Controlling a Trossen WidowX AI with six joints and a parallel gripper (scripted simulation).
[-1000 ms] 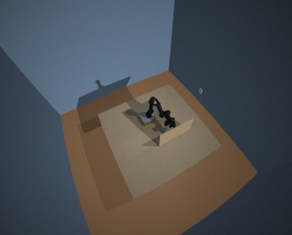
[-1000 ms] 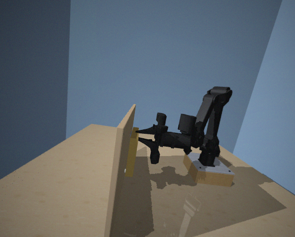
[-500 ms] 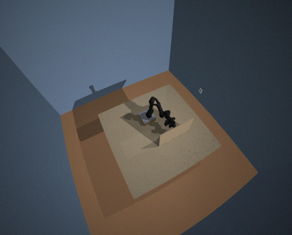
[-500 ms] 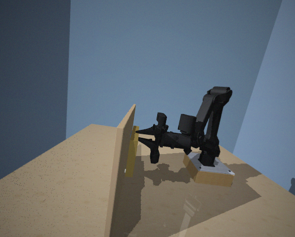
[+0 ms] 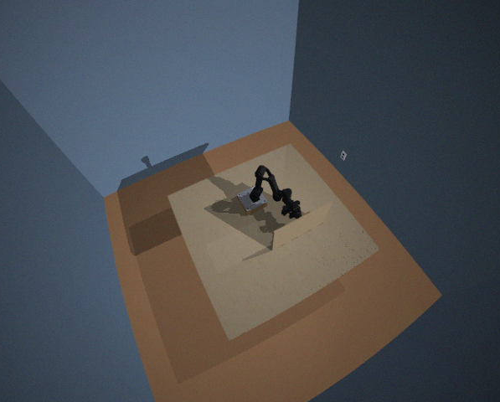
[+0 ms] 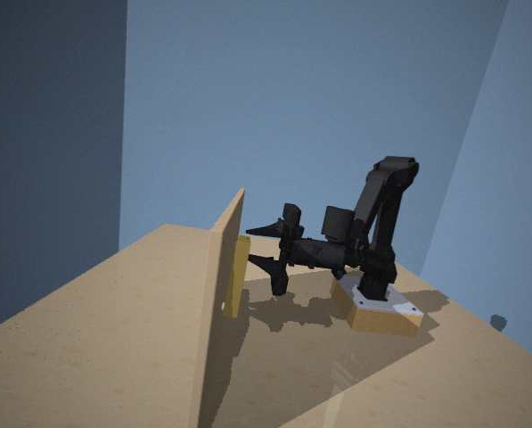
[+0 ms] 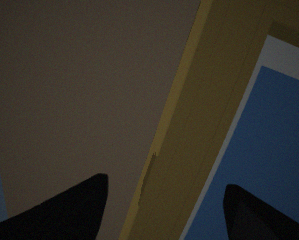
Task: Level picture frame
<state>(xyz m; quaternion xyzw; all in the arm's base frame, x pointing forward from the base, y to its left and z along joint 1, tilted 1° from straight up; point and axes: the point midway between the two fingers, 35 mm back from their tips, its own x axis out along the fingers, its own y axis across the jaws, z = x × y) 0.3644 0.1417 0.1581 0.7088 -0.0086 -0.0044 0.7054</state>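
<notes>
Right now my gripper tip is 50 mm above the picture frame, 10 mm to the right of it and 10 mm short of it. Also, from my gripper tip: wooden wall panel 70 mm below, 20 mm ahead.
</notes>
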